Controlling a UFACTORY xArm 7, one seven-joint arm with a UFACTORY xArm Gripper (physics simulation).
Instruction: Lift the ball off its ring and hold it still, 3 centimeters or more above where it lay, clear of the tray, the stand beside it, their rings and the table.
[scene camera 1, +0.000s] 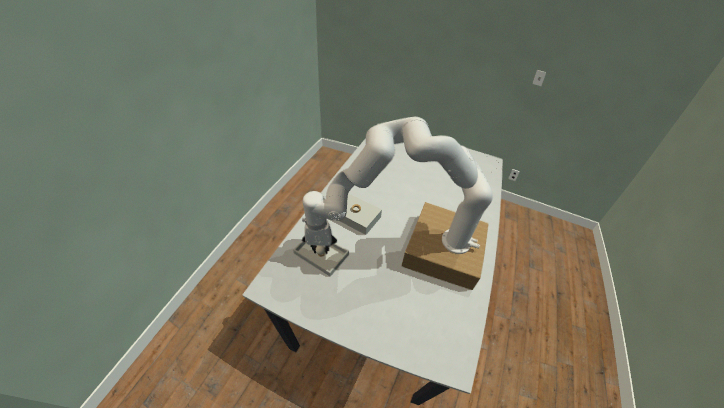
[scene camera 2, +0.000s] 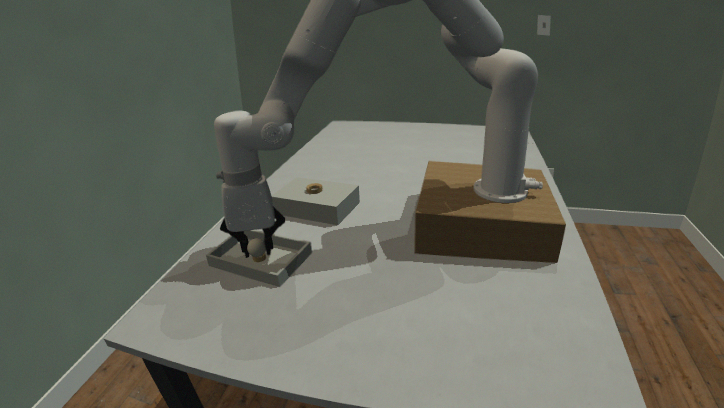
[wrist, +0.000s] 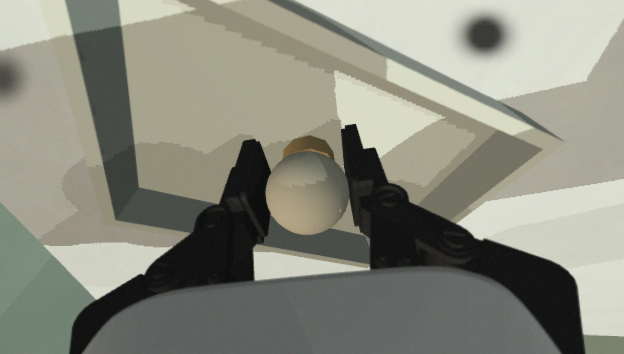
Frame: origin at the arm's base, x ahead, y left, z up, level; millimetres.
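Seen in the pictures: gripper, fingertip midpoint: (scene camera 1: 321, 251) (scene camera 2: 258, 253) (wrist: 304, 155); arm's base at its link origin: (scene camera 1: 456, 241) (scene camera 2: 500, 191).
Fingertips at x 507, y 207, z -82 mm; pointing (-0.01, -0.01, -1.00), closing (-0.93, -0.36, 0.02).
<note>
Offsets run from my fingertips to a thing's top centre. "pt": to the spot under its first point. Level surfaces: height alone.
A pale beige ball @[3 mm back, 8 mm left, 39 mm up] (scene camera 1: 321, 250) (scene camera 2: 256, 247) (wrist: 307, 193) sits low inside the tray @[4 mm back, 8 mm left, 16 mm up] (scene camera 1: 311, 265) (scene camera 2: 243, 269) (wrist: 106, 115), on its small brown ring (scene camera 2: 258, 258) (wrist: 308, 144). The ball hides much of this ring. My gripper (scene camera 1: 320, 248) (scene camera 2: 257, 251) (wrist: 304, 155) points down into the tray and is shut on the ball, with one black finger against each side of it in the wrist view. The pale stand (scene camera 1: 372, 223) (scene camera 2: 306, 209) is a low block beside the tray, with a brown ring @[pt 36 mm back, 233 mm right, 50 mm up] (scene camera 1: 352, 208) (scene camera 2: 314, 192) on its top.
The arm's base stands on a wooden block (scene camera 1: 440, 266) (scene camera 2: 486, 239) at the right of the white table @[12 mm down] (scene camera 1: 405, 324) (scene camera 2: 405, 324). The tray's low walls surround the ball and fingers. The stand is behind and to the right of the tray in the second scene view.
</note>
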